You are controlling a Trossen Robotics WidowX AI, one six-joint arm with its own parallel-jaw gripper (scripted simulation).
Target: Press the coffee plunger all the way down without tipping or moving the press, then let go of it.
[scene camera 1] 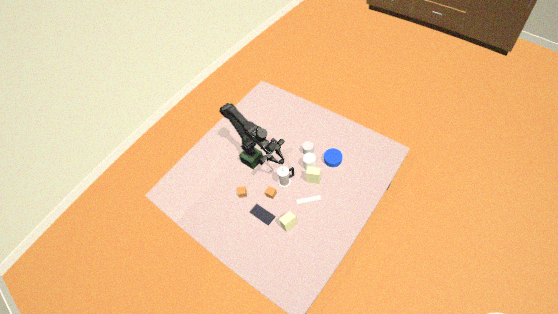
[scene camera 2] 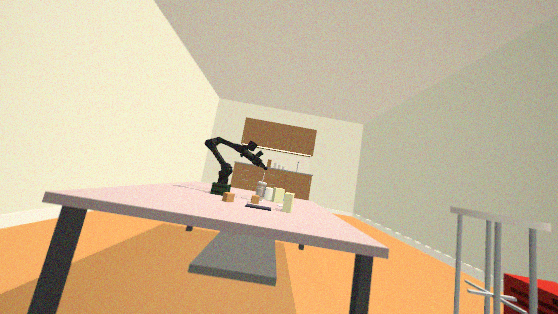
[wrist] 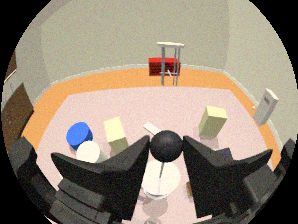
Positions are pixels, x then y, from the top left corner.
Scene:
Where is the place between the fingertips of my gripper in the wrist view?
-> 166, 139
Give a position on a coffee press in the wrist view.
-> At 161, 176

